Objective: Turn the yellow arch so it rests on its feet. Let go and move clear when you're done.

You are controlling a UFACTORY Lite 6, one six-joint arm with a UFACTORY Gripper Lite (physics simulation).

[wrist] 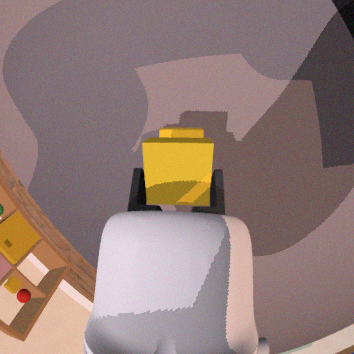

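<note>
The yellow arch (178, 167) is at the middle of the wrist view, a near-square face turned to the camera. A narrower yellow part of it shows beyond the far edge of that face. The arch's opening does not show clearly, and its feet cannot be made out. My gripper (177, 187) is open, with one black finger on the left and one on the right of the arch's near part. The fingers stand close to its sides; the arch hides part of them, and whether they touch it cannot be told.
A wooden edge (47, 232) curves along the lower left. Beyond it is a wooden compartment unit (47, 294) with a red ball (23, 295), a small yellow block (13, 285) and a larger yellow piece (19, 237). Dark shadows lie across the brownish surface around the arch.
</note>
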